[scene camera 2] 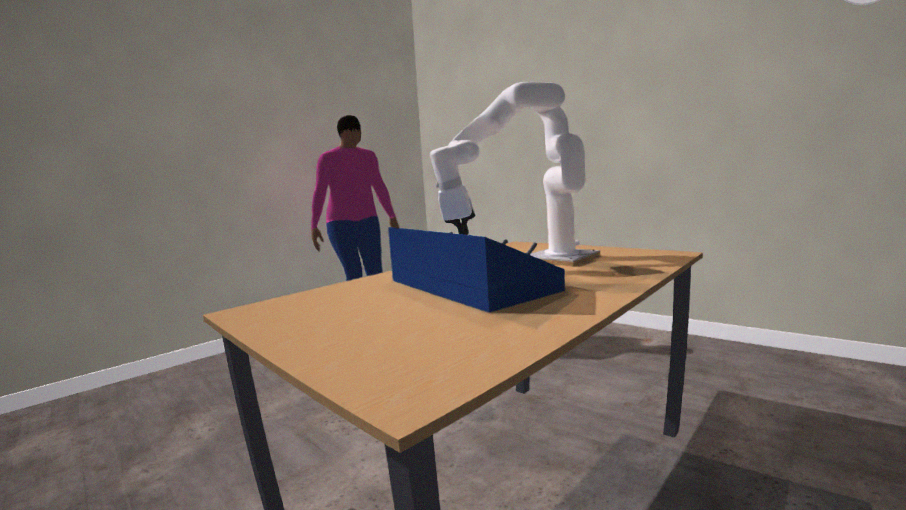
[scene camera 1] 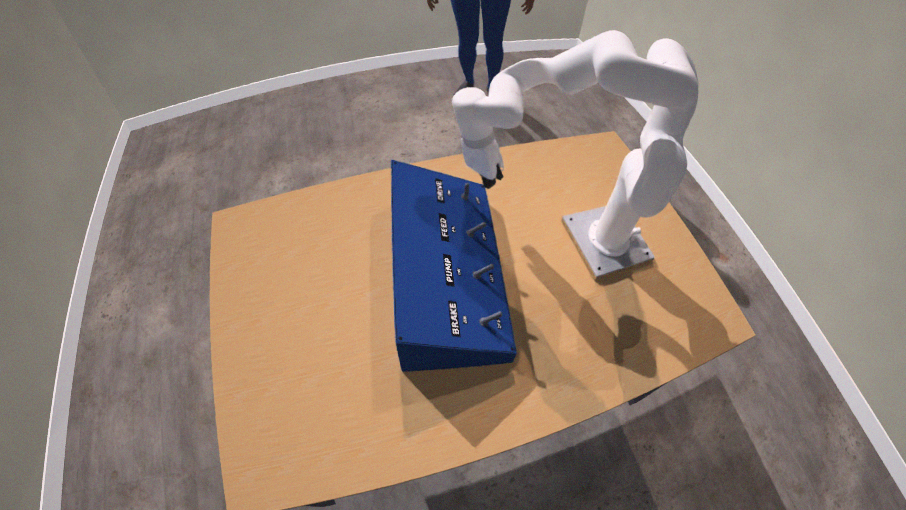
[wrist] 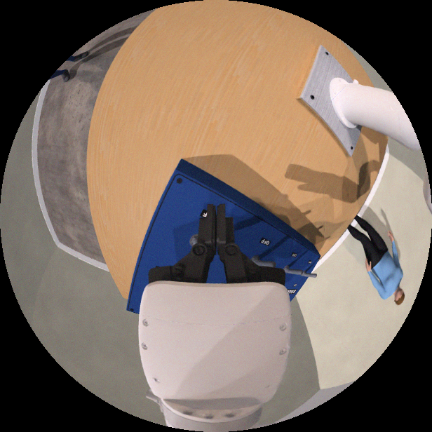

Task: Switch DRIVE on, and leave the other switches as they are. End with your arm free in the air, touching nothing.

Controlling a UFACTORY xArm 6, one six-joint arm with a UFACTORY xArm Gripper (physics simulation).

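Seen in the pictures: gripper, fingertip midpoint: (scene camera 1: 490, 184); arm's base at its link origin: (scene camera 2: 562, 253) (scene camera 1: 608, 238).
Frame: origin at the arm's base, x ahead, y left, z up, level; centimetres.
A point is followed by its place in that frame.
The blue switch panel (scene camera 1: 418, 266) @(z 13.0, x 55.4, y 4.6 cm) (scene camera 2: 437, 262) @(z 7.2, x 60.3, y 1.1 cm) (wrist: 165, 210) stands on the table. In scene camera 1, the DRIVE lever (scene camera 1: 465, 191) @(z 9.5, x 38.3, y -17.1 cm) is tipped away from OFF toward the ON side, unlike the others. Its grey base (wrist: 194, 240) shows left of the fingers in the wrist view; the rest is hidden there. The FEED lever (scene camera 1: 476, 229) @(z 9.0, x 39.1, y -5.0 cm) (wrist: 265, 262), PUMP lever (scene camera 1: 483, 272) @(z 8.8, x 41.0, y 7.0 cm) and BRAKE lever (scene camera 1: 490, 318) @(z 9.1, x 43.1, y 18.5 cm) lean toward OFF. My gripper (scene camera 1: 489, 183) @(z 9.6, x 31.3, y -17.9 cm) (scene camera 2: 463, 230) @(z 9.6, x 31.3, y -17.9 cm) (wrist: 216, 213) is shut and empty, low by the panel's OFF-side edge near DRIVE. A gap shows between it and the lever; contact with the panel is unclear.
The arm's metal base plate (scene camera 1: 580, 234) @(z 0.0, x 8.1, y -3.2 cm) (wrist: 312, 85) is fixed to the wooden table (scene camera 1: 285, 304) @(z -2.1, x 89.5, y -1.6 cm) (scene camera 2: 355, 342) @(z -2.1, x 94.0, y 13.7 cm) on the panel's OFF side. A person in a pink top (scene camera 2: 351, 183) stands behind the table's far side. Another person in blue (wrist: 387, 272) shows in the wrist view.
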